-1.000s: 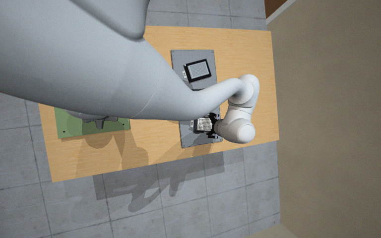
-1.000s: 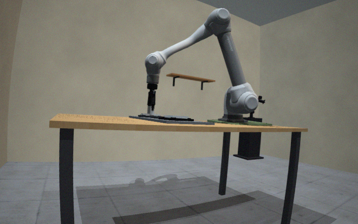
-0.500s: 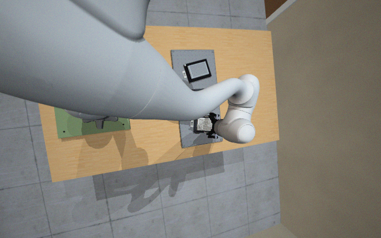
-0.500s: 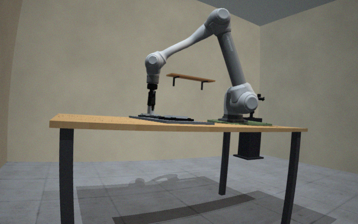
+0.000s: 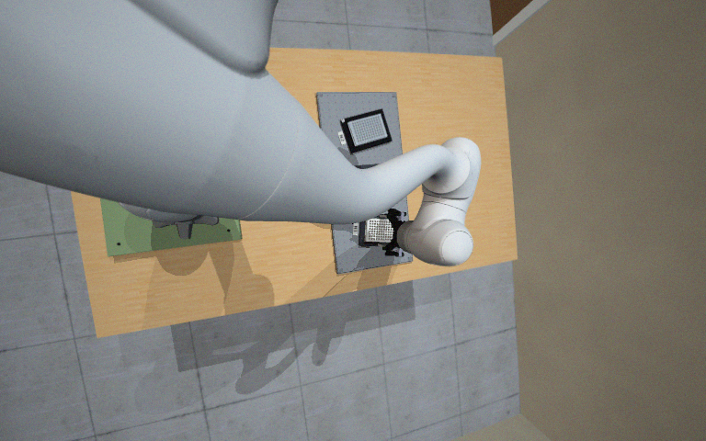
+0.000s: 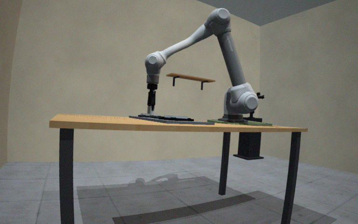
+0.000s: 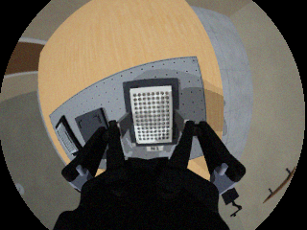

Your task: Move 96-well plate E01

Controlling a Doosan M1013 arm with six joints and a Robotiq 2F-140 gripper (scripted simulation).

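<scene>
Now: the 96-well plate 2 cm below my hand. The rest, counted from my hand: label 10 cm behind, 1 cm to the left, 4 cm below; nest 4 cm behind, 18 cm to the left, 3 cm below.
</scene>
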